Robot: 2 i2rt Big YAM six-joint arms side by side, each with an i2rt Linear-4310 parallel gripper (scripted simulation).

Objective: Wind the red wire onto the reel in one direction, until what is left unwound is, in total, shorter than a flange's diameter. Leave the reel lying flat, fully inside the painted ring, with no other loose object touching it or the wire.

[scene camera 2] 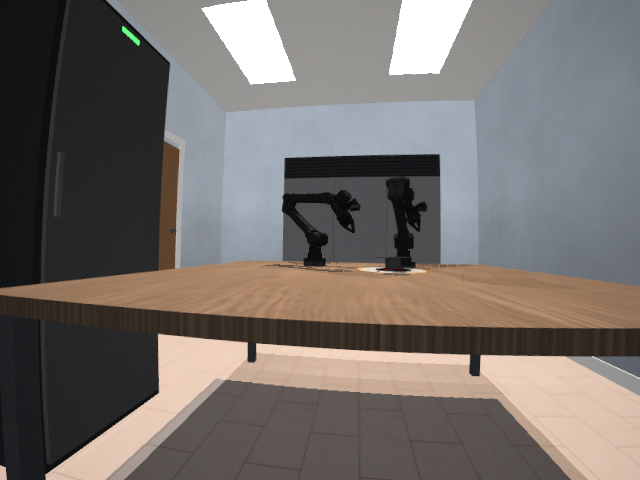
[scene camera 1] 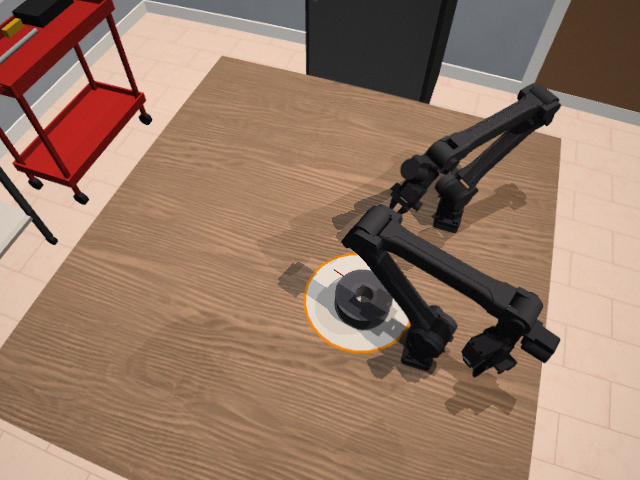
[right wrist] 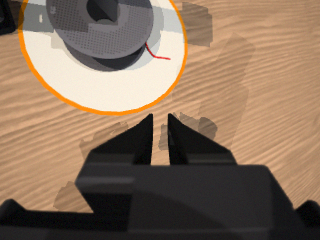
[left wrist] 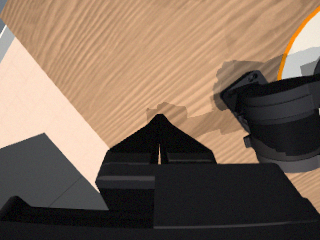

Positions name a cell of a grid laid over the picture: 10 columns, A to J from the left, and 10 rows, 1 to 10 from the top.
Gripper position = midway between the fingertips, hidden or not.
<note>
In view: my left gripper (left wrist: E5), my right gripper (right wrist: F5) and a dark grey reel (scene camera 1: F6).
</note>
